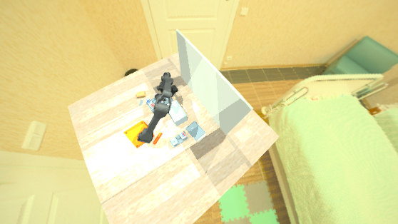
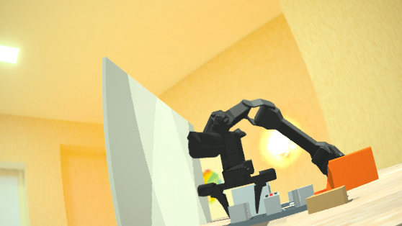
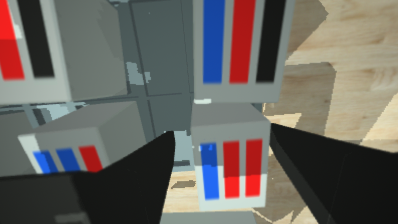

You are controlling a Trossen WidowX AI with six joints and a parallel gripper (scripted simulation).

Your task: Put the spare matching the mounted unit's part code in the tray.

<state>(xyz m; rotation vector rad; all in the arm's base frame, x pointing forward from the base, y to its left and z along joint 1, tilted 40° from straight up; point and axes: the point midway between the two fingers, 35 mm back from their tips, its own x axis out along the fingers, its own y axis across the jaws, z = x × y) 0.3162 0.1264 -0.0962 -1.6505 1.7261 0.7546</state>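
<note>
Now: the striped spare 10 cm behind my gripper tip, 34 cm to the right of it and 2 cm above it. The rest, counted from my gripper tip: tan block: 16 cm behind, 19 cm to the left; grey mounted unit: 3 cm behind, 16 cm to the right, 3 cm above.
</note>
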